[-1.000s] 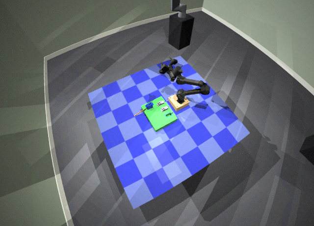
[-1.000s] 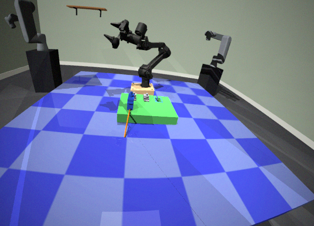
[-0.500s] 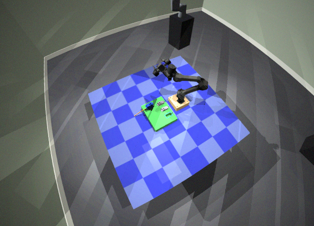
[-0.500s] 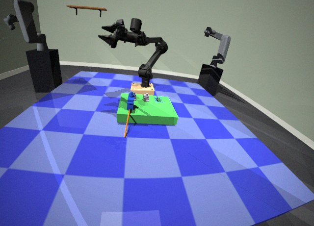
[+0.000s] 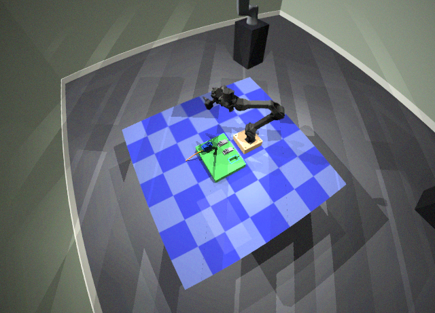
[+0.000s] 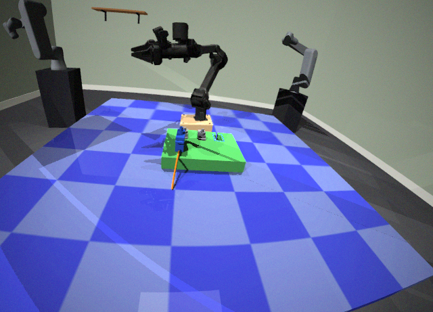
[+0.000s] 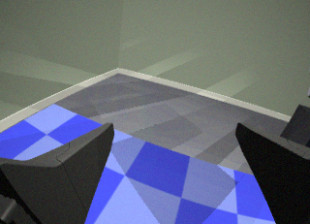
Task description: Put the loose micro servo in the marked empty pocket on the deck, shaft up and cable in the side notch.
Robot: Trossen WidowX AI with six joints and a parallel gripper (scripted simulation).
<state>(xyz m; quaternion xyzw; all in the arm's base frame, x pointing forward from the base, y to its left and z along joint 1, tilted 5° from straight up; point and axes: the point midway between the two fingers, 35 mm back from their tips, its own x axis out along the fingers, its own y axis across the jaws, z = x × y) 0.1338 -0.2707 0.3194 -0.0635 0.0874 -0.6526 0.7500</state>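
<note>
My gripper tip is now 330 mm above the green deck, 280 mm to the right of it and 170 mm short of it.
</note>
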